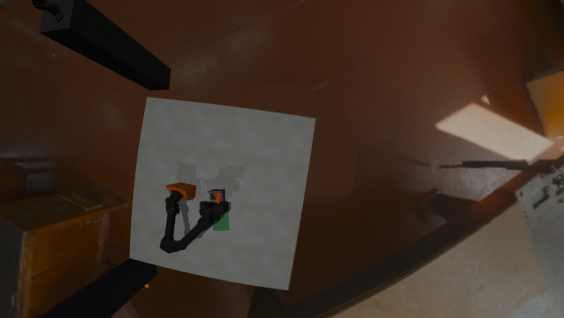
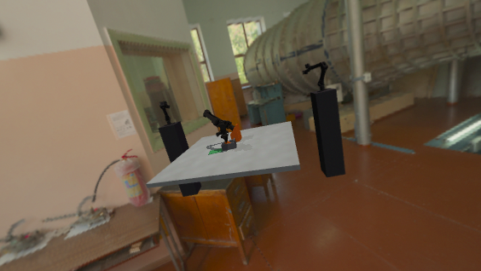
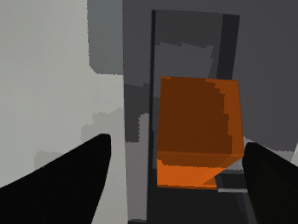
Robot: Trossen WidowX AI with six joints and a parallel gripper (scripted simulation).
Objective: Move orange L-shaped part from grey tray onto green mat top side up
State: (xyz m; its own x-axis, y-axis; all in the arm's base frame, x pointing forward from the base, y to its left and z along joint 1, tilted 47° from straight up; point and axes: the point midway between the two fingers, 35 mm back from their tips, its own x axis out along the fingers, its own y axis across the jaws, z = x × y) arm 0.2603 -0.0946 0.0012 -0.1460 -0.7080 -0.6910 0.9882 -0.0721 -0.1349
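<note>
My gripper tip is 20 mm past the orange part, 30 mm to the right of it and 40 mm above it. Round my gripper tip: green mat 10 mm behind, 150 mm to the right, 100 mm below.
</note>
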